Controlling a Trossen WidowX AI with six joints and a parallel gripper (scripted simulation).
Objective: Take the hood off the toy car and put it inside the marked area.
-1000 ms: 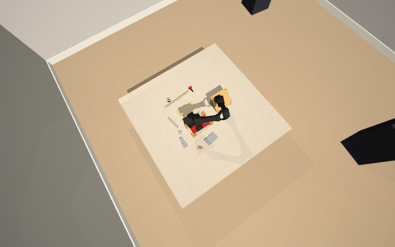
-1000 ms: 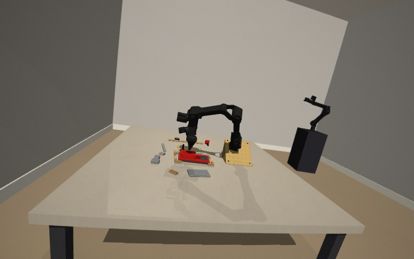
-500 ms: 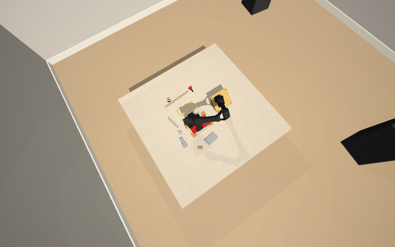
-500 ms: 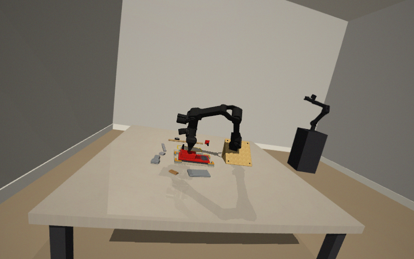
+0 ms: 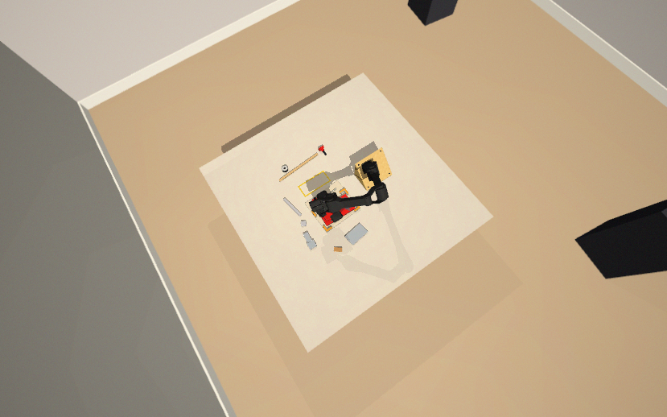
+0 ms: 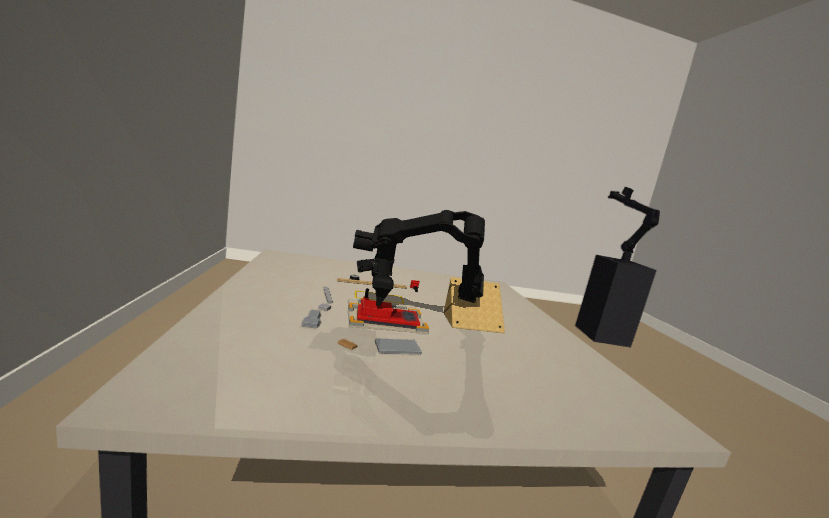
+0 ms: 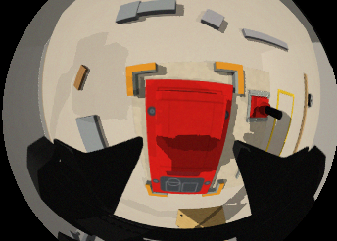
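My gripper tip is now 2 cm above the red hood. Also, from my gripper tip: small brown block (21 cm to the left, 6 cm below, 6 cm ahead); then small black wheel (40 cm to the right, 12 cm ahead, 6 cm below).
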